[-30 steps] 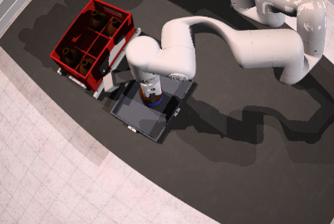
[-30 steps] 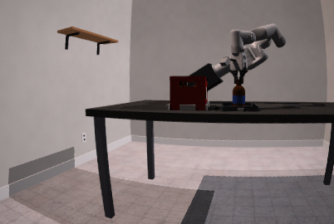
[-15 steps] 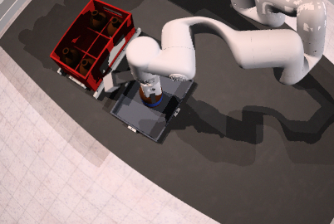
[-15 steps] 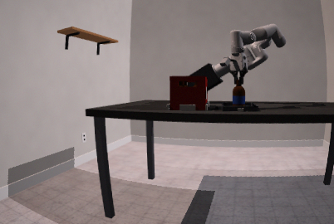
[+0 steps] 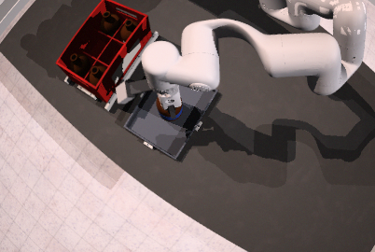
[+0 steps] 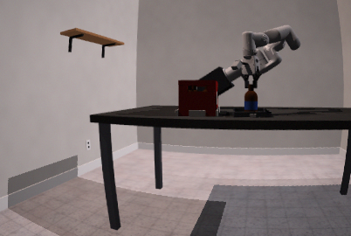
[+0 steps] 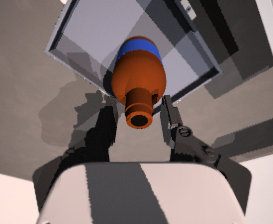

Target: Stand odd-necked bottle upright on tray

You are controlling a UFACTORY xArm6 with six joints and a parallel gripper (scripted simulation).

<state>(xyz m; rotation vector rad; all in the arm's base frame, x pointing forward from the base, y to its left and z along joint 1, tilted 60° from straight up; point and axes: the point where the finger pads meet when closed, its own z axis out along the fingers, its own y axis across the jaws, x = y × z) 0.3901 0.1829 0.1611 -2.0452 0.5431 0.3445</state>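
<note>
The dark flat tray lies 14 cm below my hand. From my hand the other things lie so: red crate (28 cm to the right, 7 cm below, 2 cm ahead).
</note>
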